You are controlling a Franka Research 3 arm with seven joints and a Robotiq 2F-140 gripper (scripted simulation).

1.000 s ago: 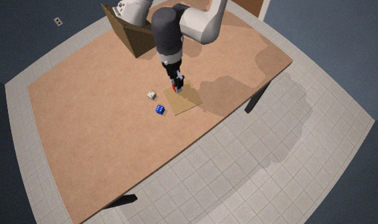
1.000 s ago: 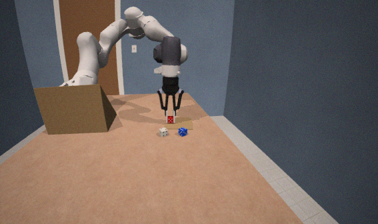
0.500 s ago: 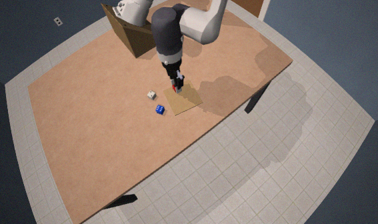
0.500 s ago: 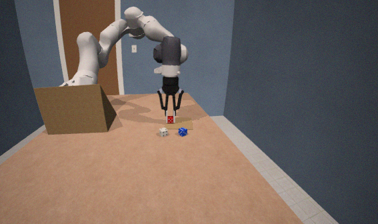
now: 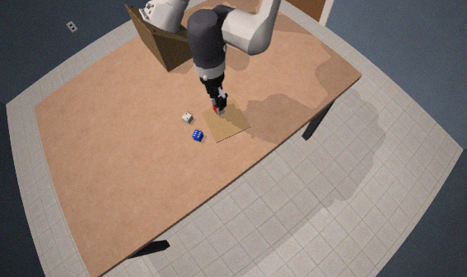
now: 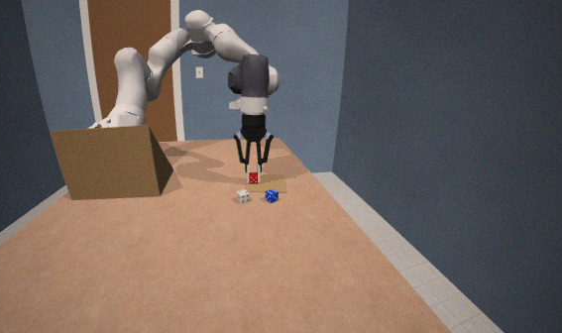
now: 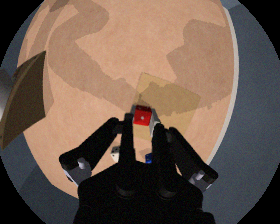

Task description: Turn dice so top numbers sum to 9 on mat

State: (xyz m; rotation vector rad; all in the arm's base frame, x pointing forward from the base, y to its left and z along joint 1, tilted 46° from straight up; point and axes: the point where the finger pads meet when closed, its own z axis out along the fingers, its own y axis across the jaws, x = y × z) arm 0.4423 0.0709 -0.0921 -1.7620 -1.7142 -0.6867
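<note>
Right now the red die is 20 mm below my hand. From my hand the other things lie so: white die: 110 mm to the right, 40 mm behind, 30 mm below; then blue die: 120 mm to the right, 40 mm ahead, 30 mm below; then tan mat: 50 mm ahead, 40 mm below.
</note>
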